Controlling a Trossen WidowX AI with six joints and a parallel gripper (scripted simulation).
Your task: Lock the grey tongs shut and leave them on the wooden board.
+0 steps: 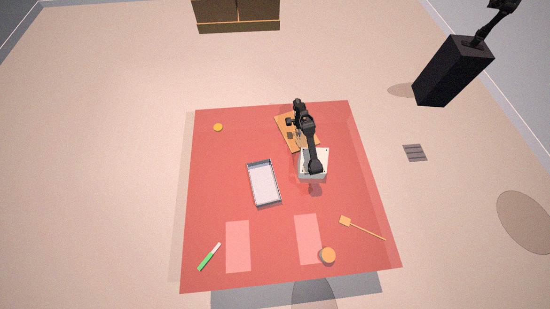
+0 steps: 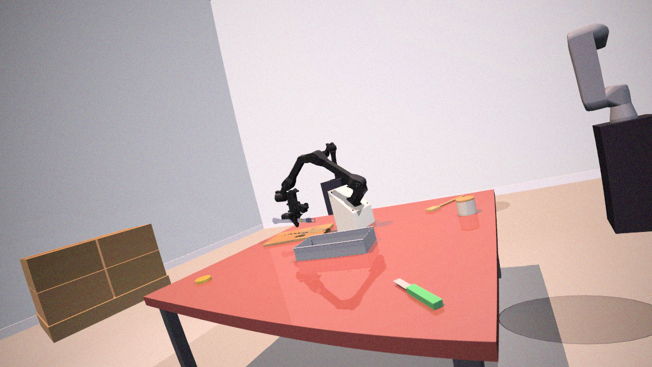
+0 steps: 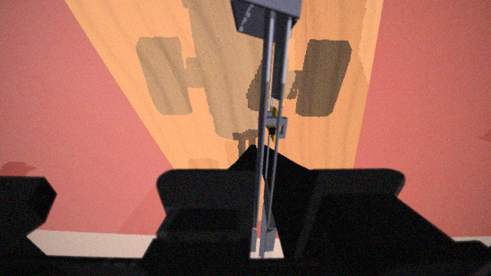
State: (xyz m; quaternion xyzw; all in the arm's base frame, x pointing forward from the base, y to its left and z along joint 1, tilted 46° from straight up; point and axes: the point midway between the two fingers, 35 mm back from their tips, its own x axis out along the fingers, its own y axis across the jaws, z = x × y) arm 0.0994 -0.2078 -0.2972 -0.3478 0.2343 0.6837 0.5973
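The wooden board lies 50 mm below my gripper tip. Round my gripper tip: green-handled tool 930 mm to the left, 490 mm ahead, 50 mm below; then orange disc 620 mm ahead, 40 mm below, 20 mm to the left; then grey roasting tin 460 mm to the left, 220 mm ahead, 30 mm below.
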